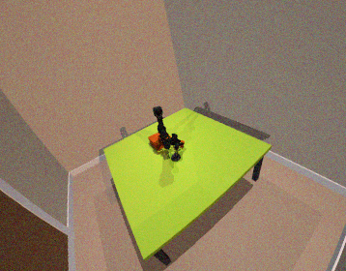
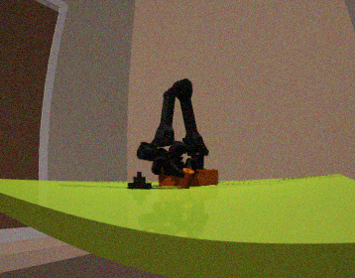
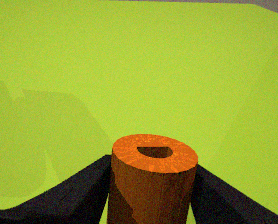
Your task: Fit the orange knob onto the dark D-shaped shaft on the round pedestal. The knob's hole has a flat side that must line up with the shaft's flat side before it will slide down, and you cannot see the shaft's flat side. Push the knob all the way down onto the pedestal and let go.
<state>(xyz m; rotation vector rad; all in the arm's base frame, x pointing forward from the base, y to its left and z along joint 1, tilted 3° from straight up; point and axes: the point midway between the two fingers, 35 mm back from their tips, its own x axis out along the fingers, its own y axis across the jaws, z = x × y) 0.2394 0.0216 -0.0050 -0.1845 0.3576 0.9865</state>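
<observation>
The pedestal is 5 cm ahead of my gripper tip, 17 cm to the right of it and 2 cm below it. From my gripper tip the other things lie so: orange knob (1 cm behind, 1 cm to the right, 1 cm below).
</observation>
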